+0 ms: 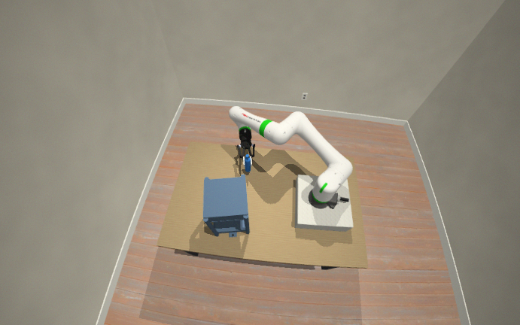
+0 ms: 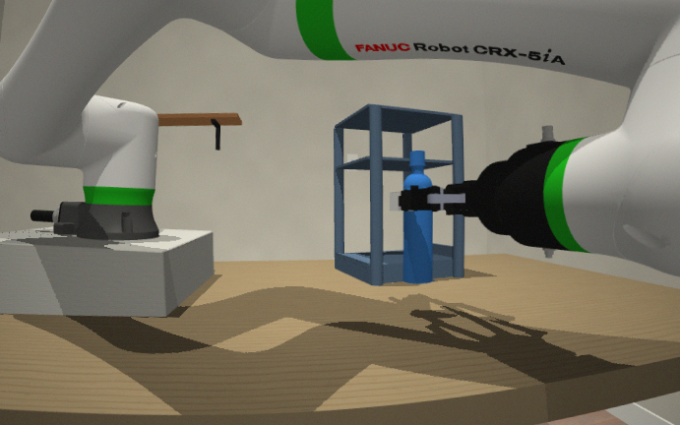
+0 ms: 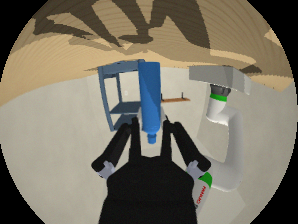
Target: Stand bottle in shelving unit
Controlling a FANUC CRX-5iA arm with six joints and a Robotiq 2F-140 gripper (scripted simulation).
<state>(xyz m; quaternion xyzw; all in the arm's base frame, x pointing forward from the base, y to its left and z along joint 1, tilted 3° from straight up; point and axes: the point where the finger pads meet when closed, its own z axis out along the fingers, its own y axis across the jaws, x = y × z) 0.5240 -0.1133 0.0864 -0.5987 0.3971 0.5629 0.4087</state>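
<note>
The shelving unit lies 35 cm to the left of my hand, 2 cm above it and 1 cm ahead of it. Also, from my hand: blue bottle (1 cm above).
</note>
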